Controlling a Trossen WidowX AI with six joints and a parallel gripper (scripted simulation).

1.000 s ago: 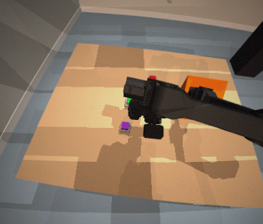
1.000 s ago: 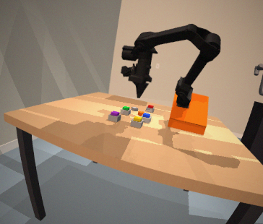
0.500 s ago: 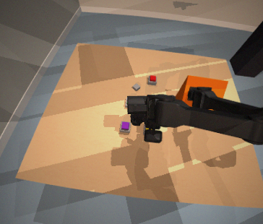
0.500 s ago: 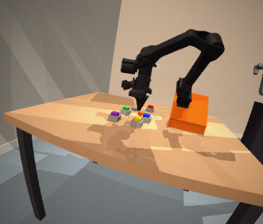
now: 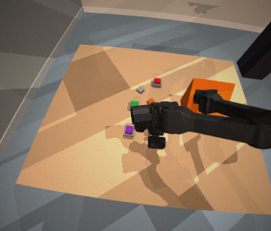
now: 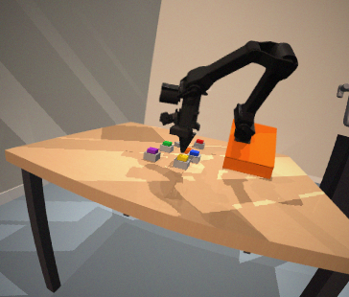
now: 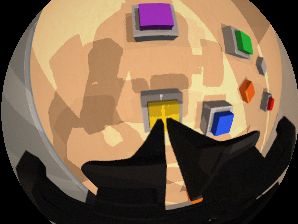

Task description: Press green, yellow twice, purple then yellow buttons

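Right now my gripper tip is 2 cm above the yellow button. The rest, counted from my gripper tip: purple button 11 cm ahead, 2 cm below; then blue button 3 cm behind, 9 cm to the right, 2 cm below; then green button 10 cm ahead, 14 cm to the right, 2 cm below.
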